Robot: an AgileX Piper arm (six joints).
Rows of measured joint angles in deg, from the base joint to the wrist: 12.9 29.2 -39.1 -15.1 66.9 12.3; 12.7 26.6 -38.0 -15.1 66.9 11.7; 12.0 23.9 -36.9 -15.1 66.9 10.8; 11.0 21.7 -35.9 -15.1 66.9 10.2; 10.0 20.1 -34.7 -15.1 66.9 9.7; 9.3 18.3 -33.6 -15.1 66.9 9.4; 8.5 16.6 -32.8 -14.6 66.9 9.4; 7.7 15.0 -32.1 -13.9 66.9 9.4; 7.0 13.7 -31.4 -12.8 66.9 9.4; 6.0 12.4 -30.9 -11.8 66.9 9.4; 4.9 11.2 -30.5 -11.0 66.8 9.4; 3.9 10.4 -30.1 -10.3 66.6 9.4; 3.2 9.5 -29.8 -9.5 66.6 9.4; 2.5 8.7 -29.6 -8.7 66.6 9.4
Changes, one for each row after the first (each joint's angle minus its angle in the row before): -0.2 -2.6 1.1 0.0 0.0 -0.6; -0.7 -2.7 1.1 0.0 0.0 -0.9; -1.0 -2.2 1.0 0.0 0.0 -0.6; -1.0 -1.6 1.2 0.0 0.0 -0.5; -0.7 -1.8 1.1 0.0 0.0 -0.3; -0.8 -1.7 0.8 0.5 0.0 0.0; -0.8 -1.6 0.7 0.7 0.0 0.0; -0.7 -1.3 0.7 1.1 0.0 0.0; -1.0 -1.3 0.5 1.0 0.0 0.0; -1.1 -1.2 0.4 0.8 -0.1 0.0; -1.0 -0.8 0.4 0.7 -0.2 0.0; -0.7 -0.9 0.3 0.8 0.0 0.0; -0.7 -0.8 0.2 0.8 0.0 0.0
